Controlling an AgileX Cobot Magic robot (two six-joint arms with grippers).
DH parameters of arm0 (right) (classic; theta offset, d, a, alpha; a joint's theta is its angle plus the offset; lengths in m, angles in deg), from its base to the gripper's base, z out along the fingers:
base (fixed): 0 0 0 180
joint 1: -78.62 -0.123 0 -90
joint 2: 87.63 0 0.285 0
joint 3: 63.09 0 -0.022 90
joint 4: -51.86 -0.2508 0 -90
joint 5: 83.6 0 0.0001 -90
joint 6: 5.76 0.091 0 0
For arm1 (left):
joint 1: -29.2 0.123 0 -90
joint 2: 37.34 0 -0.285 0
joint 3: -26.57 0 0.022 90
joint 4: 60.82 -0.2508 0 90
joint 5: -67.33 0 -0.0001 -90
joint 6: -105.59 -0.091 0 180
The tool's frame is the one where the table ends.
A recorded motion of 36 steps. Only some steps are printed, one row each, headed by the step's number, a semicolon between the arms.
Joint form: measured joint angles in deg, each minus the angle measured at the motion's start. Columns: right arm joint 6, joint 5, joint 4, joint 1, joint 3, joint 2; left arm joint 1, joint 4, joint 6, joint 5, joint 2, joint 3.
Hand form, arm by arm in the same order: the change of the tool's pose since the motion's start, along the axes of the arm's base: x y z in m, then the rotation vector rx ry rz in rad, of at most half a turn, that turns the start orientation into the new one. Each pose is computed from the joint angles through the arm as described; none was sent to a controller.
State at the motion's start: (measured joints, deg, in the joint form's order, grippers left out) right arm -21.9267 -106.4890 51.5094 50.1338 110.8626 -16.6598; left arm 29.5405 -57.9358 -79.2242 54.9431 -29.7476 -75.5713
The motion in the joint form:
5: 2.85 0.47 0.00 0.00 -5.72 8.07; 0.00 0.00 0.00 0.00 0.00 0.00
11: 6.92 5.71 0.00 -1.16 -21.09 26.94; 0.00 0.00 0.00 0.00 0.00 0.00
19: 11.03 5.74 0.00 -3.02 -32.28 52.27; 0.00 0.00 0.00 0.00 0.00 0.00
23: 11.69 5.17 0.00 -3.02 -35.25 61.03; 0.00 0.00 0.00 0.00 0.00 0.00
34: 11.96 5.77 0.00 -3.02 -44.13 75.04; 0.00 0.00 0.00 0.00 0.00 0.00
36: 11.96 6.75 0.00 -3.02 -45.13 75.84; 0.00 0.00 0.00 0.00 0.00 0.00
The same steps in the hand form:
5: -0.0283 -0.0153 0.0232 0.0535 -0.0268 -0.0362; 0.0000 0.0000 0.0000 0.0000 0.0000 0.0000
11: -0.1014 -0.0487 0.0510 0.1759 -0.1325 -0.0616; 0.0000 0.0000 0.0000 0.0000 0.0000 0.0000
19: -0.1898 -0.0923 0.0881 0.3609 -0.3079 -0.0605; 0.0000 0.0000 0.0000 0.0000 0.0000 0.0000
23: -0.2178 -0.1095 0.0947 0.4195 -0.3786 -0.0602; 0.0000 0.0000 0.0000 0.0000 0.0000 0.0000
34: -0.2576 -0.1338 0.0734 0.4782 -0.4596 -0.0548; 0.0000 0.0000 0.0000 0.0000 0.0000 0.0000
36: -0.2591 -0.1348 0.0704 0.4858 -0.4710 -0.0538; 0.0000 0.0000 0.0000 0.0000 0.0000 0.0000

